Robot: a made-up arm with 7 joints.
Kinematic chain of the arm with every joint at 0, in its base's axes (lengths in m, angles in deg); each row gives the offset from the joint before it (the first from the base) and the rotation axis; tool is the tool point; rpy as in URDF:
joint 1: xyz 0.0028 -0.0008 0.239 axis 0 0.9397 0.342
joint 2: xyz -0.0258 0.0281 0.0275 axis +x
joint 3: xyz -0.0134 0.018 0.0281 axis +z
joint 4: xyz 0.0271 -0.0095 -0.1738 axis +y
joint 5: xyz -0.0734 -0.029 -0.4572 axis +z
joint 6: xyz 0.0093 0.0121 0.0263 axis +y
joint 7: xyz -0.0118 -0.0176 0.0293 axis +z
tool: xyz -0.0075 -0.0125 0.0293 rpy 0 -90 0
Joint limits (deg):
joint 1: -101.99..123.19
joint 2: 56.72..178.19
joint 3: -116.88..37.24
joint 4: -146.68..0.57
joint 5: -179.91..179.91
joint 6: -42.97..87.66
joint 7: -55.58..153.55
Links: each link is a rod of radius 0.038 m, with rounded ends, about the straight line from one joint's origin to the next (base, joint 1, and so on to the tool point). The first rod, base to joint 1, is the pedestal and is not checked.
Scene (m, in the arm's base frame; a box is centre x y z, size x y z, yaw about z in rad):
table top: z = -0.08
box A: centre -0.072 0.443 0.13 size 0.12 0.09 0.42 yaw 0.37
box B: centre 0.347 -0.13 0 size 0.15 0.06 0.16 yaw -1.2
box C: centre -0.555 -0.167 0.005 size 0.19 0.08 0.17 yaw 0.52
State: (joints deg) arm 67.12 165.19 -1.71 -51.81 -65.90 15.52 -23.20
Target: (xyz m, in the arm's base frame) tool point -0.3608 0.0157 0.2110
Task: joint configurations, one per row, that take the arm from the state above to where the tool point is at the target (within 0.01 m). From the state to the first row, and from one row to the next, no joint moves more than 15 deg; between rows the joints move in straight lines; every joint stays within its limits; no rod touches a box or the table.
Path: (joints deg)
1: 74.37 167.05 -15.92 -55.17 -71.72 14.02 -18.47
2: 81.62 168.90 -30.14 -58.54 -77.53 12.53 -13.74
3: 88.87 170.76 -44.35 -61.90 -83.35 11.03 -9.02
4: 96.12 172.62 -58.57 -65.27 -89.16 9.53 -4.29
5: 103.36 174.48 -72.78 -68.63 -94.98 8.04 0.44
6: 110.61 176.33 -87.00 -72.00 -100.80 6.54 5.17
7: 117.86 178.19 -101.21 -75.36 -106.61 5.04 9.90
8: 117.34 165.15 -94.23 -73.36 -92.54 13.03 -0.15
9: 116.81 152.10 -87.25 -71.36 -78.48 21.01 -10.19
10: 116.29 139.06 -80.27 -69.36 -64.41 29.00 -20.24
11: 113.66 127.14 -74.37 -79.81 -63.89 28.95 -20.58
12: 111.03 115.22 -68.47 -90.26 -63.37 28.90 -20.92
13: 108.41 103.31 -62.56 -100.70 -62.85 28.85 -21.27
14: 105.78 91.39 -56.66 -111.15 -62.33 28.80 -21.61

